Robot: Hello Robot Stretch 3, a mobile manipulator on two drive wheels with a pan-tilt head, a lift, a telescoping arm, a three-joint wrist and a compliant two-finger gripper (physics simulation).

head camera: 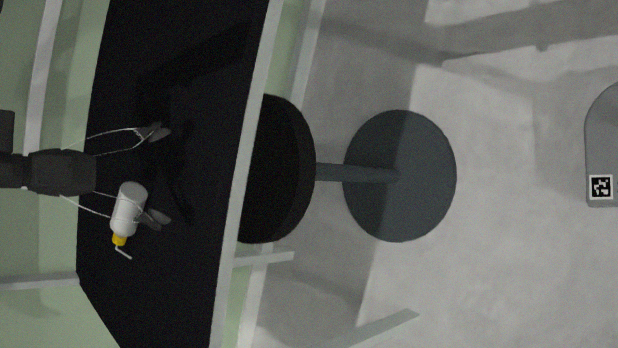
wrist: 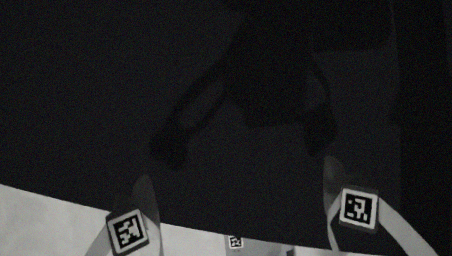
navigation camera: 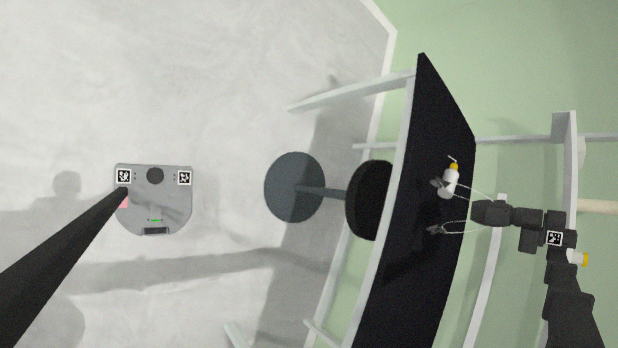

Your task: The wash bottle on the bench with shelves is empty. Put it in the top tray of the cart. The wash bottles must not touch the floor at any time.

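Frame: origin at the robot's base, x left, y back, z up, level; metres.
Seen in the pictures: gripper, fingertip midpoint: point(head camera: 169, 176) point(navigation camera: 428, 205); robot's base at its link origin: point(navigation camera: 154, 174).
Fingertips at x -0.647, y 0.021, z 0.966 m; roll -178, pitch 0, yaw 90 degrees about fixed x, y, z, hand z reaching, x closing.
Pixels of each thing's middle, then the offset from my fingertips to it. Level surfaces: height alone.
- white wash bottle at the middle of its body: point(head camera: 127, 225) point(navigation camera: 449, 174) dx -0.246, dy -0.094, dz -0.025 m
- black bench top at its surface level: dz -0.051 m
- second white bottle at the middle of its body: point(navigation camera: 576, 258) dx -0.484, dy +0.185, dz +0.436 m
A white wash bottle point(head camera: 128, 212) point(navigation camera: 449, 181) with a yellow cap and bent spout lies on its side on the black bench top point(head camera: 165, 295) point(navigation camera: 435, 110) point(wrist: 75, 75). My gripper point(head camera: 160, 175) point(navigation camera: 436, 206) point(wrist: 238, 185) is open and empty above the bench. One finger passes over the bottle in the head and navigation views, so the bottle is beside that finger, not between the fingertips. The bottle does not show in the wrist view. A second white bottle point(navigation camera: 577, 257) with a yellow cap shows partly behind my arm. The cart does not show.
A round stool seat point(head camera: 285, 170) point(navigation camera: 371, 200) is at the bench's front edge, on a grey disc base point(head camera: 425, 175) point(navigation camera: 282, 187). My mobile base point(head camera: 602, 150) point(navigation camera: 155, 200) point(wrist: 257, 246) stands beyond it. White shelf rails point(navigation camera: 573, 150) rise behind the bench.
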